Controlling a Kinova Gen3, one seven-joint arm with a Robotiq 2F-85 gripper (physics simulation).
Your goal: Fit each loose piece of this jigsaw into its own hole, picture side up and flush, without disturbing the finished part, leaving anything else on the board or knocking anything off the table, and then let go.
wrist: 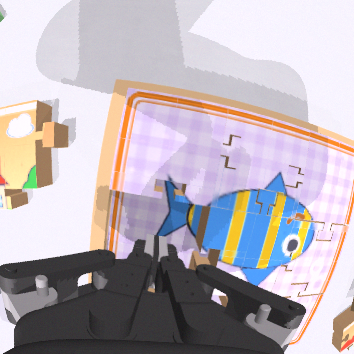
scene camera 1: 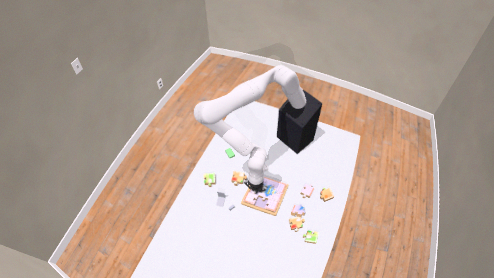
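The jigsaw board (scene camera 1: 260,209) (wrist: 107,160) has a light wooden rim and a lilac check picture with a striped fish (wrist: 252,227). Brown side edges show around the fish's tail piece (wrist: 175,212), between it and the body; whether it lies flush I cannot tell. My gripper (scene camera 1: 257,190) (wrist: 153,247) is shut and empty, its tips at or just above the tail piece's near part. A greyish hole (scene camera 1: 261,201) shows at the board's front; the gripper hides much of that side in the wrist view. A pink loose piece (scene camera 1: 307,190) and a lilac-blue one (scene camera 1: 298,210) lie right of the board.
Orange pieces (scene camera 1: 327,194) (scene camera 1: 296,224) and a green one (scene camera 1: 311,236) lie at the right. An orange-red piece (scene camera 1: 238,177) (wrist: 20,145) and a green piece (scene camera 1: 209,179) lie left, with a green block (scene camera 1: 230,153), a grey folded object (scene camera 1: 221,200) and a small grey block (scene camera 1: 231,207).
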